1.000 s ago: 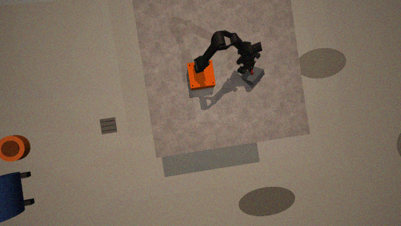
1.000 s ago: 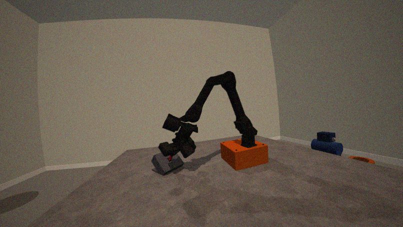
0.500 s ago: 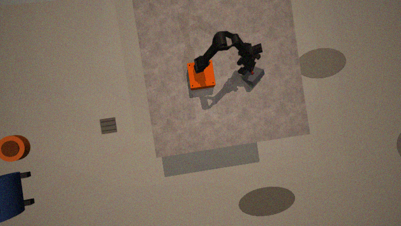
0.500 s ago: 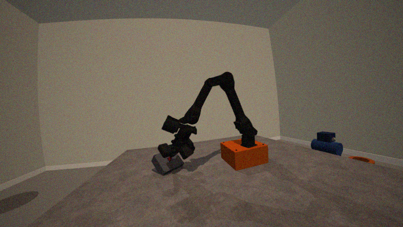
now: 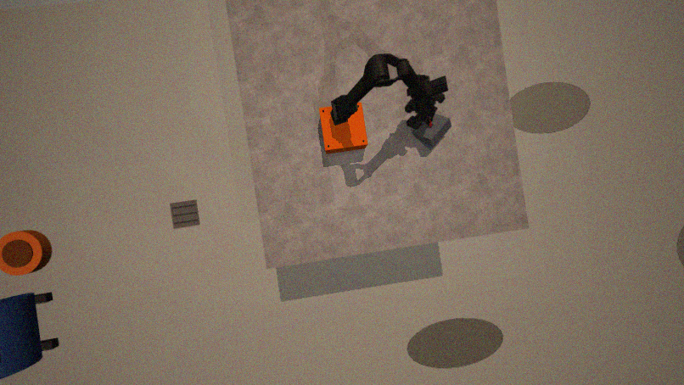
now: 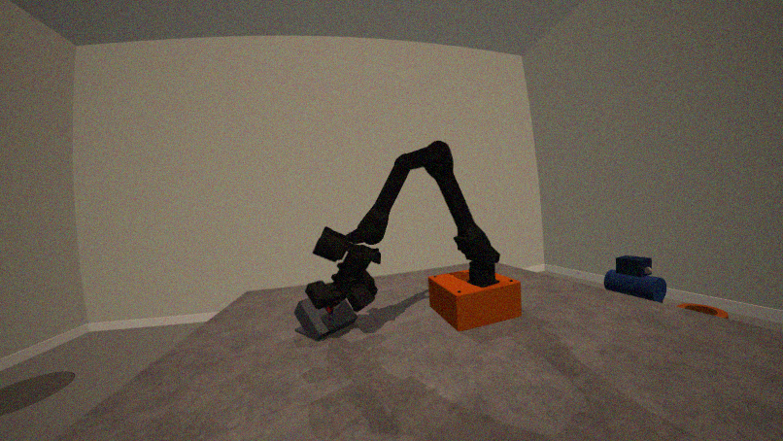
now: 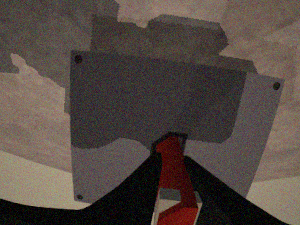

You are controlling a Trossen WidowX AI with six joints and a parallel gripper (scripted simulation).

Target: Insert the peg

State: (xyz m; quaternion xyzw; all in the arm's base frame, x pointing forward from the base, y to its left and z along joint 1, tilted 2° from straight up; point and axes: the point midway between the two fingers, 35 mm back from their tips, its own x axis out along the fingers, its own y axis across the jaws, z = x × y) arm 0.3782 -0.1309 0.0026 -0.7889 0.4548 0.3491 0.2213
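Right now the sloped panel is 3 cm to the right of my gripper tip, 3 cm below it and 2 cm ahead of it. The rest, counted from my gripper tip: red peg: 1 cm to the left, 1 cm above.
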